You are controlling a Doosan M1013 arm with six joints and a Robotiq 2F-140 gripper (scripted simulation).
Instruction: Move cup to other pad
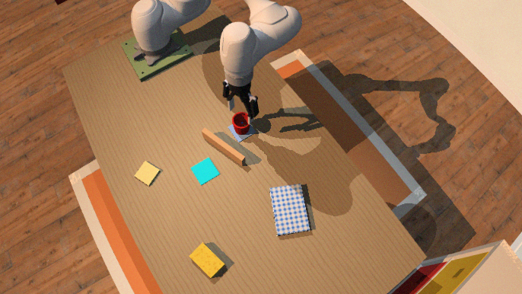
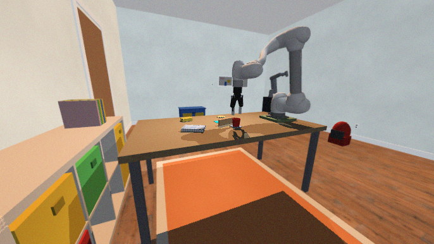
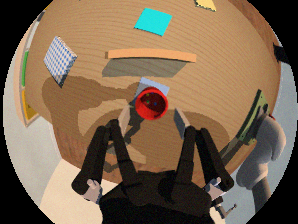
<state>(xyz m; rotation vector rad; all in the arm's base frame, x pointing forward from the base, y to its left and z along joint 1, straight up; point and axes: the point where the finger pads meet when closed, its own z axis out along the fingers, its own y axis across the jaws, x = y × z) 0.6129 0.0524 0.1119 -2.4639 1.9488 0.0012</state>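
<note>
Right now my hand is 11 cm above the red cup. Also, from my hand: cyan pad: 6 cm ahead, 23 cm to the right, 15 cm below; grey pad: 15 cm below; wooden rail: 3 cm ahead, 11 cm to the right, 12 cm below.
</note>
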